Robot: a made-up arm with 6 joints.
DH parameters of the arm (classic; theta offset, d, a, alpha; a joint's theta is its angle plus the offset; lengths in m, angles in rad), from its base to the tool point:
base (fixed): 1.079 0 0.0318 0
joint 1: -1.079 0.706 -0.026 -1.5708
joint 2: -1.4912 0 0.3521 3.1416
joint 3: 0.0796 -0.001 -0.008 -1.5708
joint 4: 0 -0.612 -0.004 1.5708
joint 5: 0 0.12 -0.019 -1.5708
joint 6: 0 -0.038 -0.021 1.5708
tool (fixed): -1.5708 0.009 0 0
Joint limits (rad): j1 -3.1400..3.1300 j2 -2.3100..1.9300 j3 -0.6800..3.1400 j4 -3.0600..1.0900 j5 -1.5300..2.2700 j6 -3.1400..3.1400
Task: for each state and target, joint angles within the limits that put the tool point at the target. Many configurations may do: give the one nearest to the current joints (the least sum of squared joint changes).
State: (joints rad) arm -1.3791 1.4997 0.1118 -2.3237 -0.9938 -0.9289
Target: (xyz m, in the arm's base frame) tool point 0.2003 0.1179 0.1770
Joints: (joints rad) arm -2.0647 1.9108 -0.4635 -2.3708 -0.9720 -0.8336
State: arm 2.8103 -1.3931 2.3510 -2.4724 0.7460 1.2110
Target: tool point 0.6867 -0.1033 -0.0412
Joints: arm 3.0894 -2.2008 2.1272 -2.3402 0.7168 1.1229
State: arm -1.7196 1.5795 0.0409 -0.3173 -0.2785 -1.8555
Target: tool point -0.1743 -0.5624 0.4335
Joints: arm -1.7526 0.7305 -0.0806 -0.3186 -0.3716 -1.8350
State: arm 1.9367 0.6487 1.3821 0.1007 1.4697 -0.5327
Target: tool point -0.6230 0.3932 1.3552
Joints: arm 2.7724 0.5805 1.1235 0.1069 1.6234 -0.5894
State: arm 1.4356 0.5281 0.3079 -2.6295 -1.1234 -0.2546
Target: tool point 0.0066 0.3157 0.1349
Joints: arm 1.1229 1.4372 -0.1795 -2.4493 -1.0897 -0.2651
